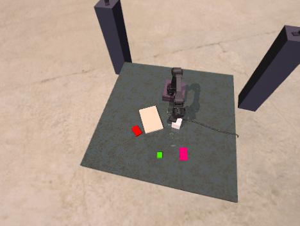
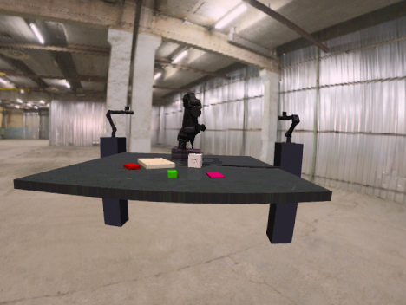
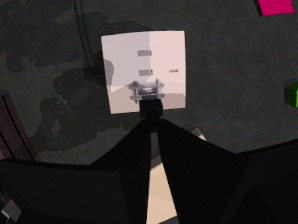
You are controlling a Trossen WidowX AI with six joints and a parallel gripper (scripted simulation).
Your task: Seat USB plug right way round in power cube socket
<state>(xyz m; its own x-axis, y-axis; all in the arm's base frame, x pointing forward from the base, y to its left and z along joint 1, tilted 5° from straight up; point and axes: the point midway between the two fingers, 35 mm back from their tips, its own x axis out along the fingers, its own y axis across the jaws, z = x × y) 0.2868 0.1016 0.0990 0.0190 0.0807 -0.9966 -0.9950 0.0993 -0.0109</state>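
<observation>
Now: gripper tip 20 mm above the dark USB plug. The rest, counted from my gripper tip: small green cube: 330 mm ahead, 50 mm to the right, 120 mm below; beige flat slab: 20 mm ahead, 230 mm to the right, 120 mm below; pink flat block: 260 mm ahead, 140 mm to the left, 130 mm below.
</observation>
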